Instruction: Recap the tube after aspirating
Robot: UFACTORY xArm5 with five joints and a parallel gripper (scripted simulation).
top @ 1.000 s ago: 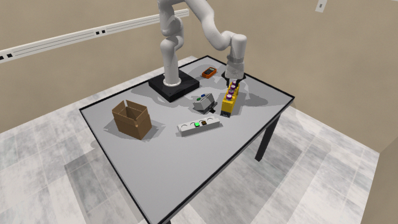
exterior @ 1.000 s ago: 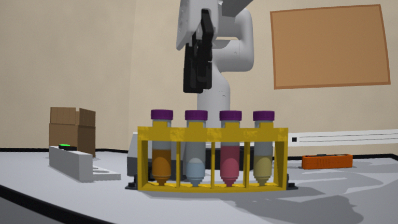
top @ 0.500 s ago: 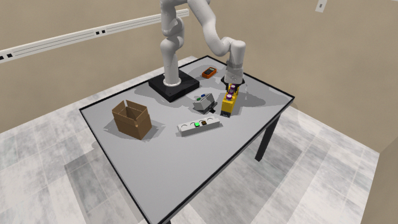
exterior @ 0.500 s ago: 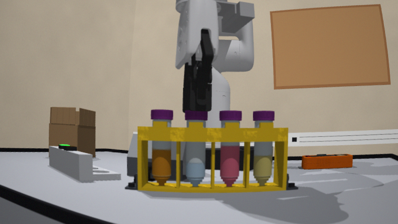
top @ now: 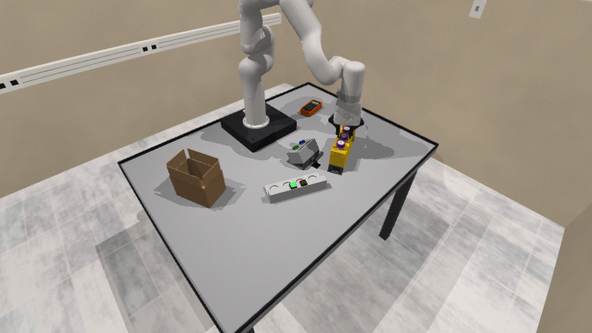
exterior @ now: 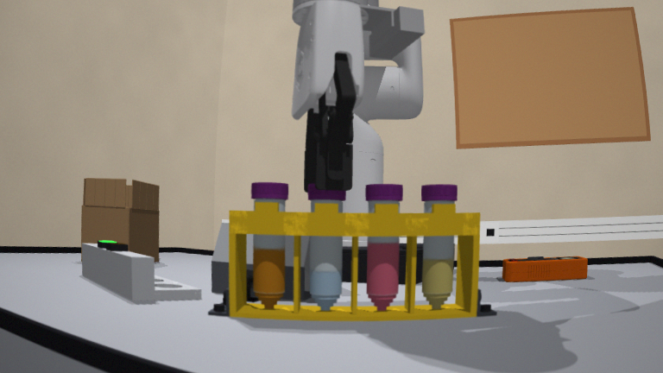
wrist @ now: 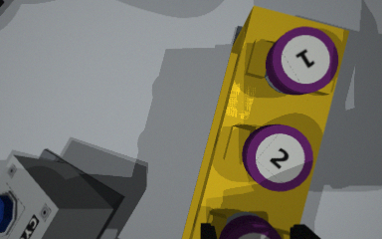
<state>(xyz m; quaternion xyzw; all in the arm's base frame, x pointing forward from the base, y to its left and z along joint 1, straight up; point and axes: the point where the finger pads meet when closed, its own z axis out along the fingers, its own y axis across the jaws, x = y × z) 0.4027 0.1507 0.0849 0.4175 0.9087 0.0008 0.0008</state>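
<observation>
Right now the green ready key is 12 cm behind my hand, 15 cm to the right of it and 7 cm below it. Round my hand: blue cycle key 13 cm behind, 11 cm to the right, 7 cm below; then grey key housing 11 cm behind, 13 cm to the right, 8 cm below; then orange meter 36 cm behind, 18 cm to the left, 12 cm below.
</observation>
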